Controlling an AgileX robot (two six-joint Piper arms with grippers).
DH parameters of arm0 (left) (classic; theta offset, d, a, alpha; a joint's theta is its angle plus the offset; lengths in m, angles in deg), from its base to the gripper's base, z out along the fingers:
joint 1: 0 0.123 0 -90
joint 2: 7.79 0 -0.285 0
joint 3: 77.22 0 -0.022 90
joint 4: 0 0.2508 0 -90
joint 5: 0 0 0.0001 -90
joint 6: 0 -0.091 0 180
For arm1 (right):
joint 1: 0 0.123 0 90
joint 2: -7.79 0 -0.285 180
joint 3: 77.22 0 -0.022 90
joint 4: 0 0.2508 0 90
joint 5: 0 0 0.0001 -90
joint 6: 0 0.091 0 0
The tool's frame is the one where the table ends.
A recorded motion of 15 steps. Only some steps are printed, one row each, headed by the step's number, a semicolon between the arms.
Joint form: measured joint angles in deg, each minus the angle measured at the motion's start. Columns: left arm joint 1, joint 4, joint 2, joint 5, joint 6, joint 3; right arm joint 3, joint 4, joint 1, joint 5, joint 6, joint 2.
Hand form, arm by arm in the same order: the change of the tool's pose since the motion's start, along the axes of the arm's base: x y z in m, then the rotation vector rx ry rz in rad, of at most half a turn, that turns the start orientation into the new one. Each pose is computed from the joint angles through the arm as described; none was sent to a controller.
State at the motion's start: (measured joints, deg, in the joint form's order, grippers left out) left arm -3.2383 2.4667 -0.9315 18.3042 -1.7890 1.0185; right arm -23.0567 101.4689 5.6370 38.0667 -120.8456 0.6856
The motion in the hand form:
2: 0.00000 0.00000 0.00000 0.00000 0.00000 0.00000; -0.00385 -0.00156 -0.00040 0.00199 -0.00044 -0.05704
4: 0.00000 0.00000 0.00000 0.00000 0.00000 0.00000; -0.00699 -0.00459 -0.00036 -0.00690 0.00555 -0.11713
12: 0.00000 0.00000 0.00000 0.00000 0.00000 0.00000; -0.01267 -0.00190 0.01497 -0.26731 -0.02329 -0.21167
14: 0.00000 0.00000 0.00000 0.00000 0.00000 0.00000; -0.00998 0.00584 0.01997 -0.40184 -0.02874 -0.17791
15: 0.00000 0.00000 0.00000 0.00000 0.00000 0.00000; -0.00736 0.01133 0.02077 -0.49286 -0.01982 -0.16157
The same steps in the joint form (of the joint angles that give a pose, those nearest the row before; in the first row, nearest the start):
2: 0.00 0.00 0.00 0.00 0.00 0.00; 0.00 -0.48 -2.06 1.13 0.00 0.25
4: 0.00 0.00 0.00 0.00 0.00 0.00; 0.00 -2.24 -2.76 3.34 0.00 0.25
12: 0.00 0.00 0.00 0.00 0.00 0.00; 0.00 -17.87 -2.99 0.60 0.00 0.25
14: 0.00 0.00 0.00 0.00 0.00 0.00; 0.24 -23.72 -2.99 -4.71 0.00 0.25
15: 0.00 0.00 0.00 0.00 0.00 0.00; 0.74 -27.71 -3.34 -8.14 0.00 0.26

